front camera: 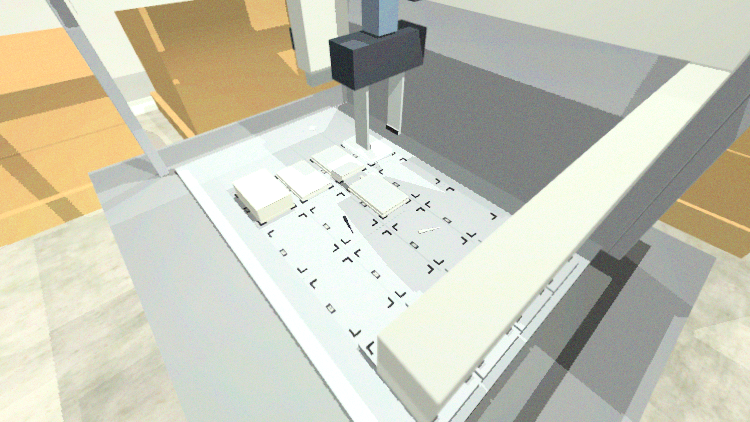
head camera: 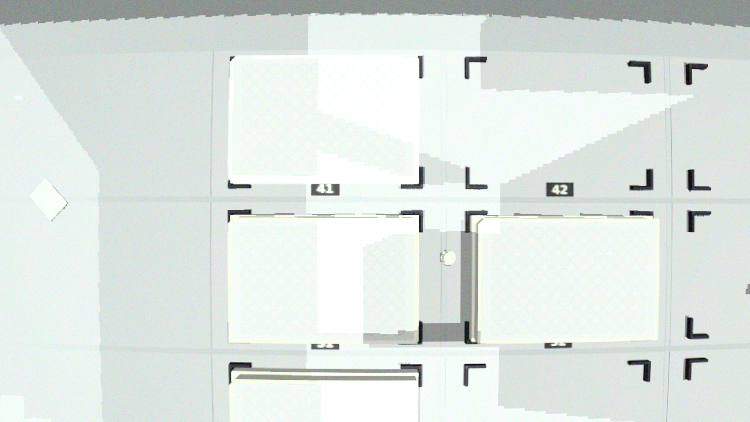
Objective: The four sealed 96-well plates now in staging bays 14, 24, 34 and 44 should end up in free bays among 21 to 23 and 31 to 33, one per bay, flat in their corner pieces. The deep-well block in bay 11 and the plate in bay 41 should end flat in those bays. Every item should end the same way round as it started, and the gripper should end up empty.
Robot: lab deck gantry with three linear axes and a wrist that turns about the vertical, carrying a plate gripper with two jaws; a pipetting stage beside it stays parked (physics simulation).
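Places are measured from the robot's base along level axes (x left, y back, z up), in millimetres.
Where they show: gripper, fingertip midpoint: (front camera: 378,138); robot's base at its link origin: (front camera: 236,195).
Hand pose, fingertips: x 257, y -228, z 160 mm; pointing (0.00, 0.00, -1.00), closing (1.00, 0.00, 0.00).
Note:
Each offset is from my fingertips to the centre of the thing. "*": to the spot under its first point.
My gripper (front camera: 378,137) is open and empty, its jaws above the deck's back part near bay 41; the jaws do not show in the head view. Sealed plates lie flat in bay 21 @[* dy +156, dx -111, dz -146 mm] (front camera: 303,179) (head camera: 367,401), bay 31 @[* dy +179, dx +2, dz -146 mm] (front camera: 334,157) (head camera: 293,278) and bay 32 @[* dy -7, dx -5, dz -146 mm] (front camera: 378,193) (head camera: 566,278). The bay 41 plate @[dy +164, dx +107, dz -153 mm] (front camera: 381,150) (head camera: 283,115) lies flat in its corner pieces. The deep-well block @[dy +164, dx -214, dz -139 mm] (front camera: 262,191) sits flat in bay 11. No plate shows in bays 22, 23 and 33. The staging bays are largely hidden behind the cream beam.
A dark pen-like item @[dy -29, dx -114, dz -157 mm] (front camera: 348,224) lies in bay 22 and a white stick @[dy -157, dx +8, dz -157 mm] (front camera: 429,229) in bay 33. A small round cap @[dy +79, dx +14, dz -158 mm] (head camera: 448,257) lies between bays 31 and 32. A white diamond-shaped piece @[dy +366, dx +54, dz -160 mm] (head camera: 48,199) lies left of the bays. The cream beam (front camera: 550,209) crosses the right side.

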